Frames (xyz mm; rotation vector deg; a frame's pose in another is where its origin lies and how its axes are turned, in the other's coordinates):
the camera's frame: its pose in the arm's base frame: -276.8 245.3 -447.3 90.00 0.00 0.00
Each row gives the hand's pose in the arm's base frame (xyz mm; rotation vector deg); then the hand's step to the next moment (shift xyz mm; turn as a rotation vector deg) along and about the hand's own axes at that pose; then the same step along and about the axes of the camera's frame.
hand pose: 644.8 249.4 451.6 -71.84 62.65 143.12
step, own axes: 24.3 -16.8 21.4 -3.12 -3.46 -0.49
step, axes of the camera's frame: -22.3 -18.9 -21.8 3.77 0.24 -2.77
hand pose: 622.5 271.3 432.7 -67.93 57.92 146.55
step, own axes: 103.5 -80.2 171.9 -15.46 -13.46 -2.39
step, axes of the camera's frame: -145.9 -36.7 -155.1 17.22 3.12 -10.94
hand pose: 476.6 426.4 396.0 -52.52 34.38 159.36
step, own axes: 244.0 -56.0 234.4 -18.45 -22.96 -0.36
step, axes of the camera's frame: -306.6 7.8 -153.4 21.03 3.31 -20.36
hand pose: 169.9 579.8 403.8 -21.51 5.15 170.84
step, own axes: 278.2 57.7 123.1 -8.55 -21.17 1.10
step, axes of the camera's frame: -305.0 51.8 12.7 10.92 2.31 -19.95
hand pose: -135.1 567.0 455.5 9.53 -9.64 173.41
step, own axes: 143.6 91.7 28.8 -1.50 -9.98 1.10
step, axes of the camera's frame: -149.2 35.4 79.7 2.71 1.96 -9.59
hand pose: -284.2 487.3 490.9 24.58 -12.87 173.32
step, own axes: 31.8 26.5 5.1 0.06 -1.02 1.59
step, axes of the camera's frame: -31.7 10.3 25.1 0.47 1.66 -0.76
